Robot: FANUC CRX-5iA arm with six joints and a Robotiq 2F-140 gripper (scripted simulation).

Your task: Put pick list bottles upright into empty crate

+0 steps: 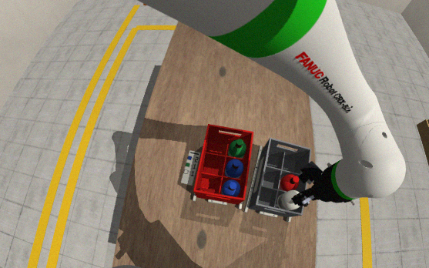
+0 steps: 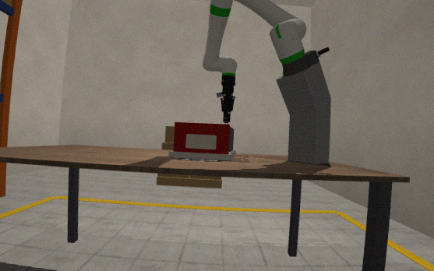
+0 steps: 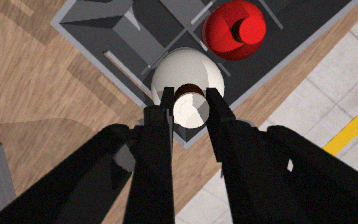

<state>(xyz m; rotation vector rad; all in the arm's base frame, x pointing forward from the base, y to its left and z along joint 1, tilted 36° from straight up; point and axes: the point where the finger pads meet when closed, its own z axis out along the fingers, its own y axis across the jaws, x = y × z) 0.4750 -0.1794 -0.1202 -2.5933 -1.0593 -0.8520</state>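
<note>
My gripper is now 80 mm above the white-label bottle. The rest, counted from my hand: grey crate (170 mm below, 80 mm ahead, 50 mm to the left); red-label bottle (160 mm below, 90 mm ahead, 10 mm to the left); blue-label bottle (250 mm to the left, 160 mm below, 70 mm ahead).
</note>
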